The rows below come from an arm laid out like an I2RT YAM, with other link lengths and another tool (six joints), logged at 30 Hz.
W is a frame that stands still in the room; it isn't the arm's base.
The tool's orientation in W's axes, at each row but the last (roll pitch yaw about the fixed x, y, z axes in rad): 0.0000 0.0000 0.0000; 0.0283 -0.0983 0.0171; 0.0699 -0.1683 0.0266; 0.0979 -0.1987 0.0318
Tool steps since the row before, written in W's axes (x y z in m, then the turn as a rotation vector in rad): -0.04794 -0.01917 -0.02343 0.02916 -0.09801 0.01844; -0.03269 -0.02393 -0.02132 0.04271 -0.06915 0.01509; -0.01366 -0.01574 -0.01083 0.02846 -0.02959 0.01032; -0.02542 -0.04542 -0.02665 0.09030 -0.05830 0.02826
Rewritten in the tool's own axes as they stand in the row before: -0.04794 -0.01917 -0.02343 0.02916 -0.09801 0.01844; -0.03503 -0.02387 -0.01730 0.04280 -0.06953 0.01291; -0.01569 -0.01591 -0.00723 0.02900 -0.02988 0.00765; -0.03158 -0.04641 -0.01637 0.09224 -0.05985 0.01618
